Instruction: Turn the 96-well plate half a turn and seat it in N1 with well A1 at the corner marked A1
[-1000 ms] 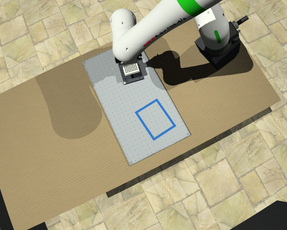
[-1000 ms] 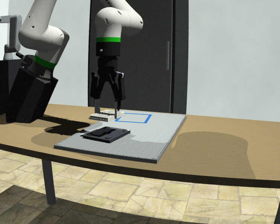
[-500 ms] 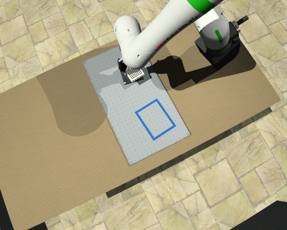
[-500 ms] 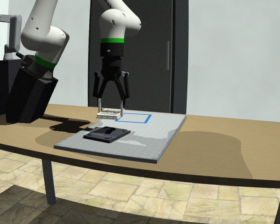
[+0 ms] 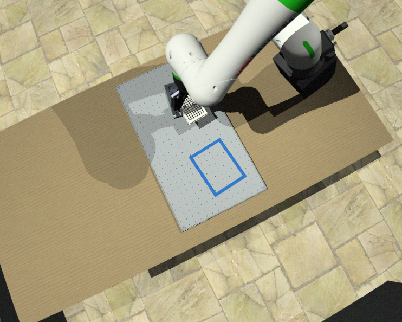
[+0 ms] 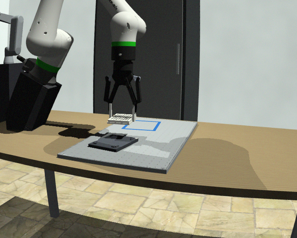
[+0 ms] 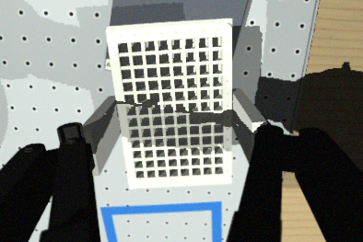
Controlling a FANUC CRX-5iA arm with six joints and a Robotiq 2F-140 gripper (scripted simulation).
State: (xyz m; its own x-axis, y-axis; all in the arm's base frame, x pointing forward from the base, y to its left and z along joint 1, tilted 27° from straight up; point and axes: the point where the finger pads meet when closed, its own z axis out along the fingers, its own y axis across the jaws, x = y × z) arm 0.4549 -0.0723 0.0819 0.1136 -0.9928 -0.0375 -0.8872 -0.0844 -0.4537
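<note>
My hand is 9 cm above the A1 label, 7 cm short of it and 2 cm to the left of it. Also, from my hand: white 96-well plate: 2 cm below; then dark plate nest N1: 9 cm to the right, 9 cm below.
</note>
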